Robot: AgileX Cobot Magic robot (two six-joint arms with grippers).
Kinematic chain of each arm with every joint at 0, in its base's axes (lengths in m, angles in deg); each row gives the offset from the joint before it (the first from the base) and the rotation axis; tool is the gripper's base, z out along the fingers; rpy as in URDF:
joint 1: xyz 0 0 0.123 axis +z
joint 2: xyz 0 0 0 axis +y
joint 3: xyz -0.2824 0 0.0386 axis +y
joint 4: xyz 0.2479 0 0.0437 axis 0.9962 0 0.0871
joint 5: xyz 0 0 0 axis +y
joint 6: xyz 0.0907 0 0.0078 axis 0.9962 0 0.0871
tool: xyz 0 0 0 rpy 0 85 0
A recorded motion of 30 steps. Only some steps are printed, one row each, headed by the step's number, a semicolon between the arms.
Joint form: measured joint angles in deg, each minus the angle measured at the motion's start. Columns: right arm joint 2, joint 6, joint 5, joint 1, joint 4, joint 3; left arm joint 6, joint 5, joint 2, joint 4, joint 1, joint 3.
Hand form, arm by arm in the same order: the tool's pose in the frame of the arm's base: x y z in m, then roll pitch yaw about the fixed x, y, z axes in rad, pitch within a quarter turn. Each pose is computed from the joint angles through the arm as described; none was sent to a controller.
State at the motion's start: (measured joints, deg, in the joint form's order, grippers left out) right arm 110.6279 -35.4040 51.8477 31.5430 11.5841 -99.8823; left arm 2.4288 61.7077 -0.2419 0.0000 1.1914 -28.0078
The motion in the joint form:
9: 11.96 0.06 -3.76 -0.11 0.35 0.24; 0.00 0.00 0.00 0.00 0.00 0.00
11: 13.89 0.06 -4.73 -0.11 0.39 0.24; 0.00 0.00 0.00 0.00 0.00 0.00
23: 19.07 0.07 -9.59 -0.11 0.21 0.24; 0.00 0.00 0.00 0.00 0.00 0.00
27: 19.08 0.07 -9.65 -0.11 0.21 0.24; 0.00 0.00 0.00 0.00 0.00 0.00
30: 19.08 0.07 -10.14 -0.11 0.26 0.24; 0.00 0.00 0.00 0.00 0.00 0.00
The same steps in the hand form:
9: 0.3914 0.2556 0.2019 -3.0677 0.4489 -2.0658; -0.0049 -0.0001 0.2727 3.0636 1.0725 3.0736
11: 0.3947 0.2575 0.1867 -3.0767 0.4338 -2.0731; -0.0049 -0.0001 0.2727 3.0636 1.0725 3.0736
23: 0.4048 0.2621 0.1464 -3.0716 0.4227 -2.0861; -0.0049 -0.0001 0.2727 3.0636 1.0725 3.0736
27: 0.4049 0.2621 0.1464 -3.0710 0.4234 -2.0861; -0.0049 -0.0001 0.2727 3.0636 1.0725 3.0736
30: 0.4055 0.2624 0.1467 -3.0666 0.4307 -2.0862; -0.0049 -0.0001 0.2727 3.0636 1.0725 3.0736

